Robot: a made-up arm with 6 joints.
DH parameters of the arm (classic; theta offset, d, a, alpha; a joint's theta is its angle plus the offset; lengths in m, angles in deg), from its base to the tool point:
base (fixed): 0 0 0 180
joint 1: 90 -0.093 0.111 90
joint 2: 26.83 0 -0.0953 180
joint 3: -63.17 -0.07 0.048 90
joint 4: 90 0.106 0.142 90
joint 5: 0 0.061 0.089 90
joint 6: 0 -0.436 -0.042 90
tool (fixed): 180 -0.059 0 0
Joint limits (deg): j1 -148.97..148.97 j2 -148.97..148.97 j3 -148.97..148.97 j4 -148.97..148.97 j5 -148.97..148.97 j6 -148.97..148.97
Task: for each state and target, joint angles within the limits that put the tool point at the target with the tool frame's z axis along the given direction. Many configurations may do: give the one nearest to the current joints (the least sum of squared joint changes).
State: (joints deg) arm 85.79 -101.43 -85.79 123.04 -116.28 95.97
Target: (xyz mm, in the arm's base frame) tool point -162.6 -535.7 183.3 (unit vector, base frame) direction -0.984 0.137 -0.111
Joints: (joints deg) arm 128.08 -115.07 -88.42 148.97 -76.09 47.72
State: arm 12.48 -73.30 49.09 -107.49 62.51 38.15
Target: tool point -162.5 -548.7 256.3 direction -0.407 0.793 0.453
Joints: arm 26.29 -128.88 92.15 -142.32 35.41 -10.24
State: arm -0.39 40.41 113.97 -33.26 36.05 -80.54
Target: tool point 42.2 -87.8 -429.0 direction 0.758 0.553 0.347
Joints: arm -26.13 35.46 108.25 -40.91 18.09 -114.20
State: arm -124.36 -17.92 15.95 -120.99 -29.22 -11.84
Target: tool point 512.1 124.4 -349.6 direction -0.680 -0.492 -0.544
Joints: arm -84.11 -27.66 28.56 -87.81 -76.22 -55.46
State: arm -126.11 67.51 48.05 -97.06 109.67 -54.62
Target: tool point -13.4 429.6 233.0 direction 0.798 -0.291 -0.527
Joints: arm -141.30 90.91 48.08 -71.32 128.83 -45.73
